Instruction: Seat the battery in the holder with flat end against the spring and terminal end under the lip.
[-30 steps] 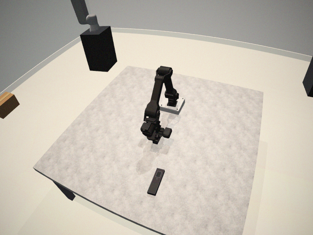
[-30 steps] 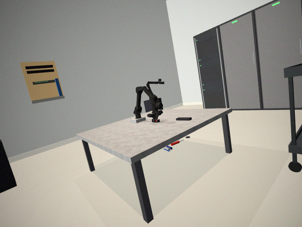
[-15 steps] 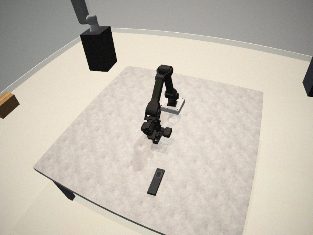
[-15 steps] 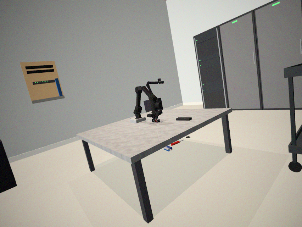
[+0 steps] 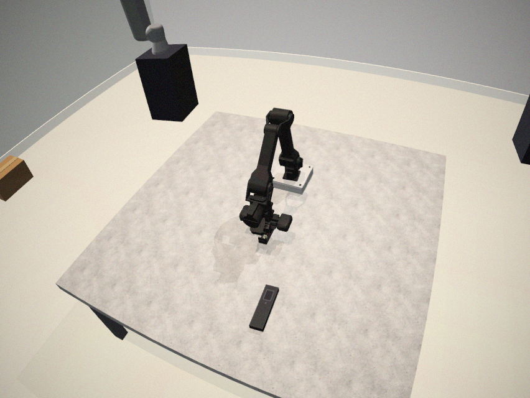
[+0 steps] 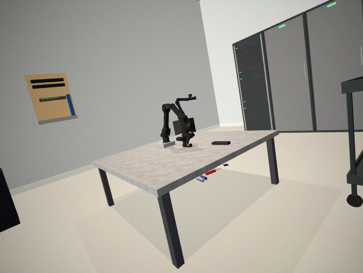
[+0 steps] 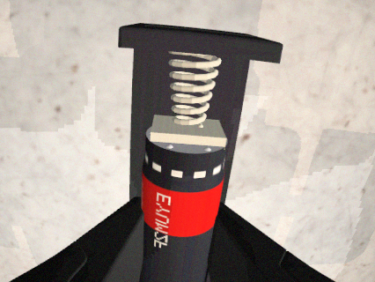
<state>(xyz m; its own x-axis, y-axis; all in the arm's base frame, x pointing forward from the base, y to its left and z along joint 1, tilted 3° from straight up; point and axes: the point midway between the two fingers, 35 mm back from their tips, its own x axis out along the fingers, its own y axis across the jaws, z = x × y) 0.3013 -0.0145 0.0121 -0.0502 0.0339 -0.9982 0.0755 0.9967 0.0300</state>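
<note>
My gripper tip is 10 mm below the battery. Also, from my gripper tip: black remote control: 310 mm ahead, 90 mm to the left, 10 mm above; then red screwdriver: 300 mm ahead, 200 mm below, 40 mm to the right.
</note>
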